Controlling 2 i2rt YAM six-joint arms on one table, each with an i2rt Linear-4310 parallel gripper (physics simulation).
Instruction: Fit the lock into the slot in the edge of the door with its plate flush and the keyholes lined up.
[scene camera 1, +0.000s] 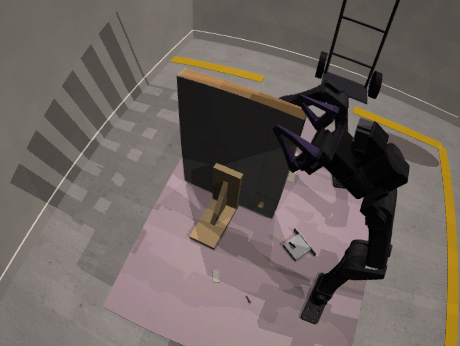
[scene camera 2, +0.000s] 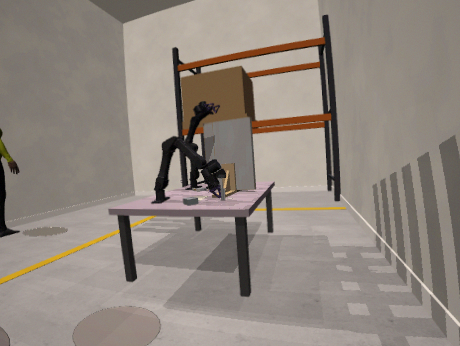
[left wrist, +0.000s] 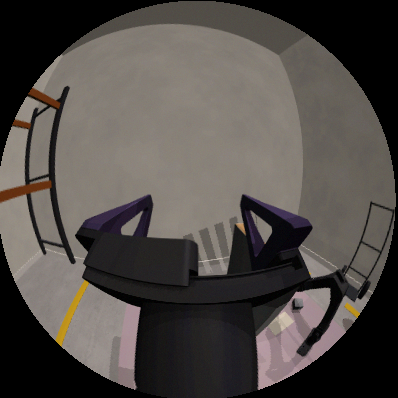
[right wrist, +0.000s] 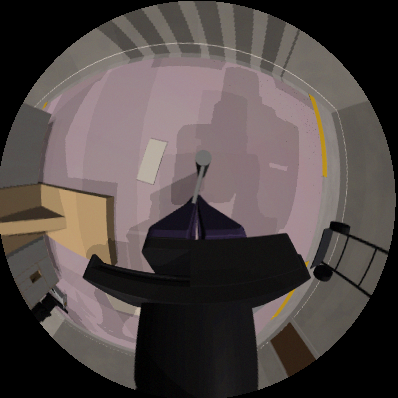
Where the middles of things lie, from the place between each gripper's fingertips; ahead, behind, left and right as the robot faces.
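The grey door (scene camera 1: 222, 122) has my left hand 250 mm to the left of it, 130 mm short of it and 450 mm above it. With the tan wooden bracket (scene camera 1: 227, 182), counting from that same left hand, I find it 630 mm below, 250 mm to the right and 130 mm ahead.
As for the tan wooden bracket and my right gripper, the gripper is 340 mm to the right of it, 80 mm below it and 10 mm past it. The grey door, from my right hand, is 260 mm above, 340 mm to the left and 10 mm behind. Going by its middle, the bracket is nearer to my right gripper than to my left hand, and by its middle the door, too, is nearer to my right gripper than to my left hand.
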